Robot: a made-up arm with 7 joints. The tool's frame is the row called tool.
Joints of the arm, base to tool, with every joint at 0 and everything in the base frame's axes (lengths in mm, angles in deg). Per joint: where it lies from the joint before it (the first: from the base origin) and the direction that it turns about. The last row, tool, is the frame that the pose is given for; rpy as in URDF.
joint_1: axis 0 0 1 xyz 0.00 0.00 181.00
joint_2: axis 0 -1 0 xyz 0.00 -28.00 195.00
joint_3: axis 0 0 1 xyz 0.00 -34.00 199.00
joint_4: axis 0 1 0 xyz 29.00 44.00 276.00
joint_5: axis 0 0 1 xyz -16.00 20.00 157.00
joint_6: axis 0 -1 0 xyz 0.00 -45.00 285.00
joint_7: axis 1 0 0 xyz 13.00 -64.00 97.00
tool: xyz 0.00 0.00 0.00 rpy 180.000 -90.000 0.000
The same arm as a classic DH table. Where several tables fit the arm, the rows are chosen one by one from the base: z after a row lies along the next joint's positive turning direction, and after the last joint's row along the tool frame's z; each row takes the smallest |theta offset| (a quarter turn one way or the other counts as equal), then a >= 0, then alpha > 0; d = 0 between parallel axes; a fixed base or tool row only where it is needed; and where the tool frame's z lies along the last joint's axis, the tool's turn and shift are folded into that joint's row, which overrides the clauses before.
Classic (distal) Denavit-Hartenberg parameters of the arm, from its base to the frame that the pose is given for. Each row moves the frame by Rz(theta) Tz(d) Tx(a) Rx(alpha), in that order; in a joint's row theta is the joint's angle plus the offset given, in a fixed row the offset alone. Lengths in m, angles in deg.
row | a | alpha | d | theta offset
joint_1 | 0.0000 | 90.00 | 0.3760 | 0.00
joint_2 | 0.0000 | -90.00 | 0.0620 | 0.00
joint_3 | 0.0290 | -90.00 | 0.4750 | 0.00
joint_4 | -0.0160 | 90.00 | 0.0640 | 0.00
joint_5 | 0.0000 | 90.00 | 0.4420 | 0.00
joint_6 | 0.0970 | 90.00 | 0.1090 | 90.00
joint_7 | 0.0000 | 0.00 | 0.0130 | 0.00

